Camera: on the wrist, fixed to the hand. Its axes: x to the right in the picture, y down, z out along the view.
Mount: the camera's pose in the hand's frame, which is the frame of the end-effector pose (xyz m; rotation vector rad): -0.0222 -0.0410 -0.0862 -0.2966 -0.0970 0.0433
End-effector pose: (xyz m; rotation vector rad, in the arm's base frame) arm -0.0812 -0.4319 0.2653 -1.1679 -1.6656 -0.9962
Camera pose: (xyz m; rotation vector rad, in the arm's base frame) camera -0.0994 -0.5282 0.2668 -1.4602 -1.5961 -1.2050
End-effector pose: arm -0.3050 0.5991 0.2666 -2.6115 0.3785 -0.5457
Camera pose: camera -0.3550 0.6108 0.3501 -2.8918 0.5177 -0.3698
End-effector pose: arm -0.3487 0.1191 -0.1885 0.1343 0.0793 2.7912
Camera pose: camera -0.3230 0.1467 -0.2790 0.1986 -0.3634 2.7955
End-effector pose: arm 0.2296 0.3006 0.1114 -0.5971 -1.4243 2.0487
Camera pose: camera 0.3096 0.3562 0.1221 -0.6601 -1.8053 1.9357
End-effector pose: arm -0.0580 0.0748 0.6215 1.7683 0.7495 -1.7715
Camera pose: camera -0.0254 0.1641 0.6451 1.4820 0.8761 -1.6107
